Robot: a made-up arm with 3 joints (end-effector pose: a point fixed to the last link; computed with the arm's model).
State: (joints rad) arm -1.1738 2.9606 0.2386
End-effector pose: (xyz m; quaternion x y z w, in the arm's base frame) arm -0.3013 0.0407 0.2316 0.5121 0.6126 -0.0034 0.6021
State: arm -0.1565 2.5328 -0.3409
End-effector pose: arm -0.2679 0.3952 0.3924 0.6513 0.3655 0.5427 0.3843
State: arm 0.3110 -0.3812 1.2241
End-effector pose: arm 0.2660 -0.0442 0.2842 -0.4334 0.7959 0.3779 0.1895
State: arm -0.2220 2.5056 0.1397
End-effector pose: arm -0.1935 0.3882 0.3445 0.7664 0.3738 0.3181 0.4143
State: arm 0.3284 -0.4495 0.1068
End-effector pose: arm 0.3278 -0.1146 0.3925 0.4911 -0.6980 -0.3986 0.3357
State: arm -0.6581 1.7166 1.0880
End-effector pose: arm 0.1282 0.1875 0.1152 0.8435 -0.1204 -0.1789 0.4920
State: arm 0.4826 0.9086 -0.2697
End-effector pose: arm 0.3365 0.3935 0.6488 0.8503 -0.2914 0.0940 0.4282
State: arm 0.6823 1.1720 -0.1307
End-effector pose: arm 0.2446 0.4156 0.7561 0.9288 -0.2262 0.1350 0.2607
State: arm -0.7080 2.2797 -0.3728
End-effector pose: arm -0.1701 0.3176 0.1703 0.5381 0.3914 0.3972 0.6320
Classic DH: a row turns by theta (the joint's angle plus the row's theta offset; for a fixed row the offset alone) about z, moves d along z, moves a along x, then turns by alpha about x. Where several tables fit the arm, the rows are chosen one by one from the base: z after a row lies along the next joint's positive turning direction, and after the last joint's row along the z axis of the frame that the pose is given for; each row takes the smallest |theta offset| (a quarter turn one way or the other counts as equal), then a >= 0, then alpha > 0; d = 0 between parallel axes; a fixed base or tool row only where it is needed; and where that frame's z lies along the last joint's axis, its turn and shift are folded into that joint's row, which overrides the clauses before.
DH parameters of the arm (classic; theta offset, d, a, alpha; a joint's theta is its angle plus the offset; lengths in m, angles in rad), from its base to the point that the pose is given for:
base (fixed): 1.5097 0.5479 0.0012 1.4644
joint 1: 0 0.024 0.1004 -1.4644
joint 2: -0.7372 -0.1153 0.2639 1.9299
joint 3: -1.033 0.3246 -0.1413 1.7445
tool (fixed): 2.5611 -0.013 0 0

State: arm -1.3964 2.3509 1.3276
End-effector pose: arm -0.1041 -0.1624 0.1089 0.5826 -0.0001 -0.3764 0.7203
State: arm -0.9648 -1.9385 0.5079
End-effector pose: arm -0.2427 -0.1933 0.6007 0.2590 0.9515 -0.1021 0.1312
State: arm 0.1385 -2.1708 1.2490
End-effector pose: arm -0.2412 -0.0421 0.2935 0.4020 0.8720 0.1178 0.2535
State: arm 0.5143 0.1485 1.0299
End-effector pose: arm 0.3539 0.1294 0.3796 -0.6713 0.5996 0.4173 0.1254
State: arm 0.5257 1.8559 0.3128
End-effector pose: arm 0.0259 0.4832 0.6743 0.9672 0.0352 0.2070 0.1432
